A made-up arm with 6 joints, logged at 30 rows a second.
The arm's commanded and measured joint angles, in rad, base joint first. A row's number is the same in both.
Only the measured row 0 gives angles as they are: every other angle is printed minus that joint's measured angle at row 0.
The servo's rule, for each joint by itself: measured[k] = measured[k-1] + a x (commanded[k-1-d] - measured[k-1]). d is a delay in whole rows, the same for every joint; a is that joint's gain. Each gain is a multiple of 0.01, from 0.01 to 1. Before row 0 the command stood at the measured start. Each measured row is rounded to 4 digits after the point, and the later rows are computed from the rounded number. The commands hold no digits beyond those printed.
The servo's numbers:
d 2
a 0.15 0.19 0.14 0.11 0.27 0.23
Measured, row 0: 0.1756, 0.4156, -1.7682, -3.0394, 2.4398, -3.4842
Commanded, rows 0 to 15: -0.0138, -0.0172, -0.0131, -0.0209, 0.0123, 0.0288; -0.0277, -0.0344, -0.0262, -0.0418, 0.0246, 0.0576; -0.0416, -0.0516, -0.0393, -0.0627, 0.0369, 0.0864; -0.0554, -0.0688, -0.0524, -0.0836, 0.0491, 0.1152; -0.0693, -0.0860, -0.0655, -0.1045, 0.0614, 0.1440; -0.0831, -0.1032, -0.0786, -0.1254, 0.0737, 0.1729; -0.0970, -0.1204, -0.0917, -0.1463, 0.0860, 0.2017; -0.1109, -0.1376, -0.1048, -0.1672, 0.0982, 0.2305; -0.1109, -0.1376, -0.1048, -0.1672, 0.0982, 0.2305; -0.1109, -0.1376, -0.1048, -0.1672, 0.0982, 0.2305; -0.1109, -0.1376, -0.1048, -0.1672, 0.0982, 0.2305; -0.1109, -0.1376, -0.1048, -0.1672, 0.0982, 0.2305; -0.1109, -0.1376, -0.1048, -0.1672, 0.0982, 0.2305; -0.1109, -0.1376, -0.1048, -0.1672, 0.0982, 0.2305; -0.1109, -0.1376, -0.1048, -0.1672, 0.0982, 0.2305; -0.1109, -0.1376, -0.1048, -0.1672, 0.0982, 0.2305
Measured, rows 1 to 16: 0.0000, 0.0000, 0.0000, 0.0000, 0.0000, 0.0000; 0.0000, 0.0000, 0.0000, 0.0000, 0.0000, 0.0000; -0.0021, -0.0033, -0.0018, -0.0023, 0.0033, 0.0066; -0.0059, -0.0092, -0.0052, -0.0066, 0.0091, 0.0183; -0.0113, -0.0173, -0.0100, -0.0128, 0.0166, 0.0340; -0.0179, -0.0271, -0.0159, -0.0206, 0.0254, 0.0527; -0.0256, -0.0383, -0.0228, -0.0298, 0.0351, 0.0737; -0.0342, -0.0506, -0.0306, -0.0403, 0.0455, 0.0965; -0.0436, -0.0639, -0.0392, -0.0520, 0.0564, 0.1207; -0.0537, -0.0779, -0.0484, -0.0647, 0.0677, 0.1460; -0.0623, -0.0892, -0.0563, -0.0760, 0.0759, 0.1654; -0.0696, -0.0984, -0.0631, -0.0860, 0.0819, 0.1804; -0.0758, -0.1058, -0.0689, -0.0949, 0.0863, 0.1919; -0.0811, -0.1118, -0.0739, -0.1029, 0.0895, 0.2008; -0.0856, -0.1167, -0.0782, -0.1100, 0.0918, 0.2076; -0.0894, -0.1207, -0.0819, -0.1163, 0.0935, 0.2129
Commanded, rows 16 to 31: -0.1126, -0.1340, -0.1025, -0.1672, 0.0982, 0.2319; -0.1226, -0.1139, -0.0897, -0.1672, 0.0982, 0.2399; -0.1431, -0.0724, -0.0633, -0.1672, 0.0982, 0.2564; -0.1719, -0.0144, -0.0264, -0.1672, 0.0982, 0.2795; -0.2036, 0.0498, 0.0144, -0.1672, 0.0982, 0.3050; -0.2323, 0.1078, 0.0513, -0.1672, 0.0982, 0.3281; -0.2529, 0.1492, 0.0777, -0.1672, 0.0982, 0.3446; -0.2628, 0.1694, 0.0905, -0.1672, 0.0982, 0.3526; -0.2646, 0.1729, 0.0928, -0.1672, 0.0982, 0.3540; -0.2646, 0.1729, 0.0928, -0.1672, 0.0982, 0.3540; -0.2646, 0.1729, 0.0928, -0.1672, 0.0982, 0.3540; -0.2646, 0.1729, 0.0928, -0.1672, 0.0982, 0.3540; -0.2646, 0.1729, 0.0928, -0.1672, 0.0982, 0.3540; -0.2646, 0.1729, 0.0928, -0.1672, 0.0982, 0.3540; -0.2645, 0.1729, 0.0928, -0.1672, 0.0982, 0.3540; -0.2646, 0.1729, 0.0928, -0.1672, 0.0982, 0.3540
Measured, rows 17 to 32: -0.0926, -0.1239, -0.0851, -0.1219, 0.0948, 0.2169; -0.0953, -0.1265, -0.0879, -0.1269, 0.0957, 0.2200; -0.0979, -0.1279, -0.0899, -0.1313, 0.0964, 0.2227; -0.1016, -0.1252, -0.0899, -0.1352, 0.0969, 0.2267; -0.1078, -0.1152, -0.0862, -0.1387, 0.0973, 0.2335; -0.1174, -0.0960, -0.0778, -0.1418, 0.0975, 0.2441; -0.1303, -0.0683, -0.0649, -0.1446, 0.0977, 0.2581; -0.1456, -0.0348, -0.0486, -0.1471, 0.0978, 0.2742; -0.1617, 0.0002, -0.0309, -0.1493, 0.0979, 0.2904; -0.1769, 0.0323, -0.0139, -0.1513, 0.0980, 0.3047; -0.1901, 0.0590, 0.0010, -0.1530, 0.0981, 0.3160; -0.2013, 0.0806, 0.0139, -0.1546, 0.0981, 0.3247; -0.2108, 0.0981, 0.0249, -0.1560, 0.0981, 0.3314; -0.2189, 0.1123, 0.0344, -0.1572, 0.0981, 0.3366; -0.2258, 0.1238, 0.0426, -0.1583, 0.0981, 0.3406; -0.2316, 0.1331, 0.0496, -0.1593, 0.0981, 0.3437
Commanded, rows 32 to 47: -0.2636, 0.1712, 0.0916, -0.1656, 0.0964, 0.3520; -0.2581, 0.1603, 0.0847, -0.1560, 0.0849, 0.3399; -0.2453, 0.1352, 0.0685, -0.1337, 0.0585, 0.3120; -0.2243, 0.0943, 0.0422, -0.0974, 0.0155, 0.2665; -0.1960, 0.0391, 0.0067, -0.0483, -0.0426, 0.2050; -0.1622, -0.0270, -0.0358, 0.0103, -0.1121, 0.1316; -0.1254, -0.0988, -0.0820, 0.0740, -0.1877, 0.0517; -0.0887, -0.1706, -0.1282, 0.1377, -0.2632, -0.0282; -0.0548, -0.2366, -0.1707, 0.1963, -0.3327, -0.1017; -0.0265, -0.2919, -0.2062, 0.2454, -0.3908, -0.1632; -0.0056, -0.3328, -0.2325, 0.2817, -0.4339, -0.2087; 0.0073, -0.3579, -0.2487, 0.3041, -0.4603, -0.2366; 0.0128, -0.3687, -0.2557, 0.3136, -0.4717, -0.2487; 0.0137, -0.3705, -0.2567, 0.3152, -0.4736, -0.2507; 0.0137, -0.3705, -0.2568, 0.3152, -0.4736, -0.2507; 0.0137, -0.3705, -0.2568, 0.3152, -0.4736, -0.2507
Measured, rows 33 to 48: -0.2365, 0.1407, 0.0556, -0.1602, 0.0981, 0.3461; -0.2407, 0.1468, 0.0608, -0.1610, 0.0981, 0.3479; -0.2441, 0.1514, 0.0651, -0.1615, 0.0976, 0.3488; -0.2462, 0.1531, 0.0678, -0.1609, 0.0942, 0.3468; -0.2461, 0.1497, 0.0679, -0.1579, 0.0846, 0.3388; -0.2428, 0.1392, 0.0643, -0.1512, 0.0659, 0.3222; -0.2358, 0.1202, 0.0562, -0.1399, 0.0366, 0.2952; -0.2248, 0.0922, 0.0433, -0.1234, -0.0035, 0.2576; -0.2099, 0.0559, 0.0258, -0.1017, -0.0532, 0.2102; -0.1917, 0.0129, 0.0042, -0.0754, -0.1099, 0.1554; -0.1712, -0.0345, -0.0203, -0.0455, -0.1701, 0.0963; -0.1495, -0.0834, -0.0463, -0.0135, -0.2297, 0.0366; -0.1279, -0.1308, -0.0724, 0.0190, -0.2848, -0.0198; -0.1076, -0.1739, -0.0971, 0.0504, -0.3322, -0.0697; -0.0895, -0.2109, -0.1193, 0.0794, -0.3699, -0.1109; -0.0740, -0.2412, -0.1385, 0.1053, -0.3979, -0.1431
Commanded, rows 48 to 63: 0.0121, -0.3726, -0.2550, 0.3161, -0.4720, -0.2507; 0.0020, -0.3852, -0.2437, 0.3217, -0.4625, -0.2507; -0.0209, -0.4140, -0.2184, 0.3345, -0.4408, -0.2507; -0.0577, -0.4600, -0.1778, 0.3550, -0.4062, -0.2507; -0.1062, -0.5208, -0.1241, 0.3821, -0.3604, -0.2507; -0.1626, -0.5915, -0.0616, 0.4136, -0.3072, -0.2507; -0.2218, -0.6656, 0.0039, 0.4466, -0.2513, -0.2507; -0.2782, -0.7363, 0.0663, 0.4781, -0.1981, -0.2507; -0.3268, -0.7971, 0.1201, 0.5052, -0.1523, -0.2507; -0.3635, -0.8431, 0.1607, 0.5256, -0.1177, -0.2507; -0.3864, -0.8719, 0.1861, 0.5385, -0.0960, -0.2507; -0.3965, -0.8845, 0.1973, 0.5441, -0.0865, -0.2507; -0.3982, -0.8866, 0.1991, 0.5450, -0.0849, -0.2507; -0.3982, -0.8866, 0.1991, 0.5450, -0.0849, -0.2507; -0.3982, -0.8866, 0.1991, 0.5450, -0.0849, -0.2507; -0.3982, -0.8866, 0.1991, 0.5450, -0.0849, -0.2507
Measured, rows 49 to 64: -0.0608, -0.2658, -0.1551, 0.1284, -0.4183, -0.1678; -0.0496, -0.2857, -0.1693, 0.1489, -0.4332, -0.1869; -0.0403, -0.3022, -0.1813, 0.1673, -0.4437, -0.2016; -0.0340, -0.3180, -0.1900, 0.1843, -0.4488, -0.2129; -0.0320, -0.3362, -0.1940, 0.2008, -0.4466, -0.2216; -0.0359, -0.3597, -0.1917, 0.2178, -0.4357, -0.2283; -0.0464, -0.3903, -0.1822, 0.2359, -0.4154, -0.2335; -0.0638, -0.4285, -0.1653, 0.2554, -0.3862, -0.2375; -0.0875, -0.4735, -0.1416, 0.2764, -0.3498, -0.2405; -0.1161, -0.5234, -0.1125, 0.2986, -0.3088, -0.2428; -0.1477, -0.5754, -0.0799, 0.3213, -0.2665, -0.2446; -0.1801, -0.6263, -0.0462, 0.3438, -0.2263, -0.2460; -0.2110, -0.6730, -0.0137, 0.3652, -0.1911, -0.2471; -0.2388, -0.7132, 0.0158, 0.3849, -0.1629, -0.2479; -0.2627, -0.7461, 0.0415, 0.4025, -0.1418, -0.2485; -0.2830, -0.7728, 0.0636, 0.4182, -0.1264, -0.2490
